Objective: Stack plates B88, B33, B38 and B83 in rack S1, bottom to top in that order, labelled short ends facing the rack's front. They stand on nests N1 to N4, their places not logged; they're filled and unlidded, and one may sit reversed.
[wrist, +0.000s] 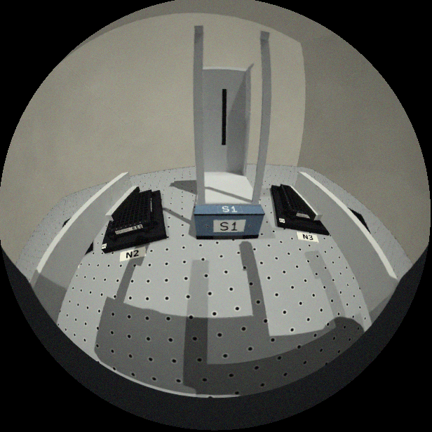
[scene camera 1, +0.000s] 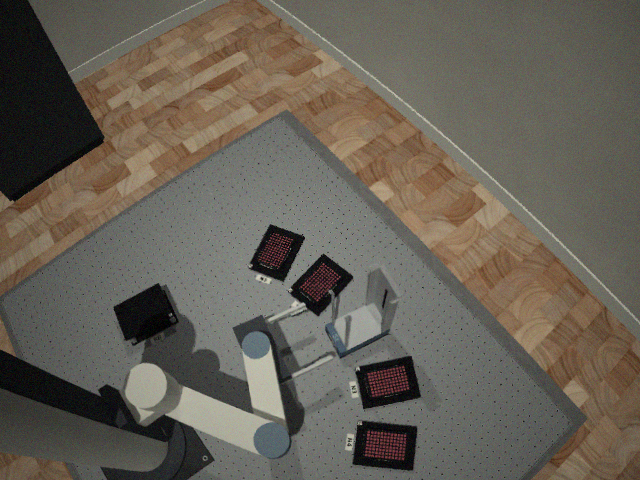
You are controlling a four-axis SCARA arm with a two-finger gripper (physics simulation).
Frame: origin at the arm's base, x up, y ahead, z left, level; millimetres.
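Seen in the pictures: gripper, fingertip midpoint: point(scene camera 1: 318, 330); arm's base at its link origin: point(scene camera 1: 146, 446).
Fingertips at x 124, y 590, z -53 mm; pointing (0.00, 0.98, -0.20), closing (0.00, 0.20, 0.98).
Pixels of each thing's top centre, then the offset from my fingertips to it. "pt": a spot on its surface instead. Level surfaces: height alone.
- Rack S1 at a spot on its surface: point(scene camera 1: 337, 339) pt dy +36, dx -62, dz -36 mm
- N1 at its top centre: point(scene camera 1: 275, 249) dy +71, dx -85, dz +312 mm
- N2 at its top centre: point(scene camera 1: 320, 281) dy +113, dx -85, dz +141 mm
- N3 at its top centre: point(scene camera 1: 388, 381) dy +75, dx -85, dz -214 mm
- N4 at its top centre: point(scene camera 1: 385, 445) dy -45, dx -85, dz -347 mm
- black block at its top centre: point(scene camera 1: 140, 310) dy -375, dx -41, dz +380 mm
- grey perforated table at its surface level: dx -111 mm
Rack S1 point(scene camera 1: 337, 339) point(wrist: 228, 210) has a blue front, two front posts and a slotted back wall; its pale floor is bare. Black plates with red wells stand at N1 point(scene camera 1: 277, 252), N2 point(scene camera 1: 321, 281) point(wrist: 141, 212), N3 point(scene camera 1: 388, 381) point(wrist: 286, 202) and N4 point(scene camera 1: 385, 445). The N2 plate's near-end label seems to read B33; the N3 plate's label is too small to read. In the wrist view the fingers hide most of the N1 and N4 plates. My gripper point(scene camera 1: 318, 332) point(wrist: 213, 176) is open and empty, short of the rack's front, its fingers spread wider than the rack.
A black block point(scene camera 1: 146, 314) with a small tag stands at the left of the grey perforated table point(scene camera 1: 206, 227). The N2 and N3 plates flank the rack closely. The left finger's tip is close to N2 in the scene view. A large dark cabinet point(scene camera 1: 41, 103) stands beyond the table.
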